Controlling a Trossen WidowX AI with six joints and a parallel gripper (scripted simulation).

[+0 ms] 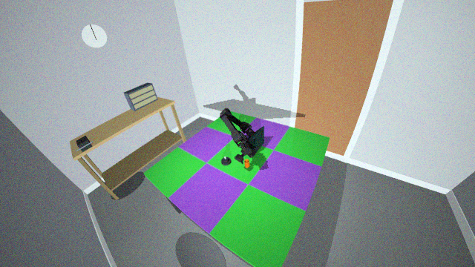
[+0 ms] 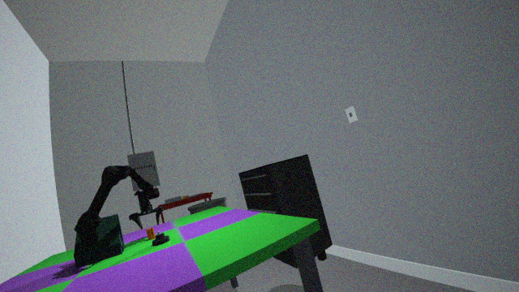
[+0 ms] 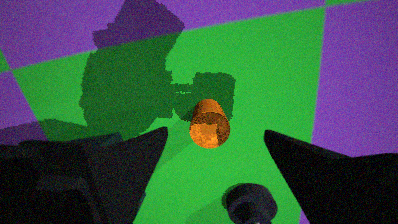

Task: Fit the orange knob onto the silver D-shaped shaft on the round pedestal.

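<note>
My gripper tip is now 20 mm above the orange knob and 10 mm past it. The rest, counted from my gripper tip: pedestal: 180 mm to the right, 40 mm below, 40 mm ahead.
</note>
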